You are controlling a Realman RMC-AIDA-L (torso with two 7-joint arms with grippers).
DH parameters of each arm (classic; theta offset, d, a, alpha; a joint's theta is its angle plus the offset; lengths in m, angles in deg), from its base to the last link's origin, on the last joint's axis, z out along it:
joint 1: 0 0.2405 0 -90
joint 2: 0 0 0 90
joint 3: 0 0.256 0 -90
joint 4: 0 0 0 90
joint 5: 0 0.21 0 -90
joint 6: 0 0 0 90
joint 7: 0 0.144 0 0
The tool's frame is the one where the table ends.
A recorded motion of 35 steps. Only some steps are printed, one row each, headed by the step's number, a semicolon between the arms.
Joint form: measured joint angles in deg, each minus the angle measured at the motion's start. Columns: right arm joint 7, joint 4, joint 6, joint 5, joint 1, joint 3, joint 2; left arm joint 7, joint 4, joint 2, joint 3, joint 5, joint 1, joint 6.
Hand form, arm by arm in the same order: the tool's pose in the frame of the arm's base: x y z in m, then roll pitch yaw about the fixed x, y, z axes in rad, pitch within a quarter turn. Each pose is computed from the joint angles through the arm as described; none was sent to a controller.
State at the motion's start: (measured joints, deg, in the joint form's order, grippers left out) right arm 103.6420 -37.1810 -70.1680 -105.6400 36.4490 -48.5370 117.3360; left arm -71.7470 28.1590 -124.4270 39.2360 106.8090 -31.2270 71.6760
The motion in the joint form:
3: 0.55 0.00 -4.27 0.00 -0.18 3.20 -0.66; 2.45 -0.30 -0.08 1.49 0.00 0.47 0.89
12: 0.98 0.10 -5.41 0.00 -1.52 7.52 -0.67; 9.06 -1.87 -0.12 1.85 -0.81 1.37 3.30
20: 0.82 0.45 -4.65 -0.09 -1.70 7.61 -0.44; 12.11 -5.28 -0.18 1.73 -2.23 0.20 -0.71
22: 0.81 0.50 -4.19 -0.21 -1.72 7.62 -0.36; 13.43 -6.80 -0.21 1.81 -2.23 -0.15 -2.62
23: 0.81 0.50 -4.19 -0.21 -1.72 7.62 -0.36; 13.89 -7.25 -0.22 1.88 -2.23 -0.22 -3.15
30: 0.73 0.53 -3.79 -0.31 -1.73 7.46 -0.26; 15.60 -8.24 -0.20 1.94 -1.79 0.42 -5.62
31: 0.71 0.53 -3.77 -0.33 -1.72 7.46 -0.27; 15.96 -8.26 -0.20 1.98 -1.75 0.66 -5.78
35: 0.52 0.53 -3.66 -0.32 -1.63 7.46 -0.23; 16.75 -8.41 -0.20 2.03 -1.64 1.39 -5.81
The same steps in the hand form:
3: 0.2334 0.3940 0.0173 -3.0228 0.6605 -0.7794; -0.2631 0.3357 -0.0606 -2.8365 -0.6150 0.4422
12: 0.2458 0.3899 0.0284 -3.0381 0.7227 -0.8413; -0.2633 0.3243 -0.0657 -2.8207 -0.6095 0.3470
20: 0.2485 0.3894 0.0260 -3.0334 0.7249 -0.8519; -0.2656 0.3282 -0.0755 -2.7799 -0.5955 0.3460
22: 0.2494 0.3898 0.0254 -3.0272 0.7249 -0.8536; -0.2685 0.3277 -0.0812 -2.7687 -0.5755 0.3502
23: 0.2494 0.3898 0.0254 -3.0272 0.7249 -0.8536; -0.2694 0.3273 -0.0830 -2.7658 -0.5687 0.3504
30: 0.2499 0.3900 0.0242 -3.0216 0.7224 -0.8525; -0.2795 0.3236 -0.0871 -2.7387 -0.5312 0.3567
31: 0.2499 0.3901 0.0242 -3.0206 0.7221 -0.8516; -0.2812 0.3224 -0.0873 -2.7344 -0.5263 0.3550
35: 0.2493 0.3906 0.0240 -3.0168 0.7224 -0.8462; -0.2855 0.3181 -0.0880 -2.7307 -0.5189 0.3556

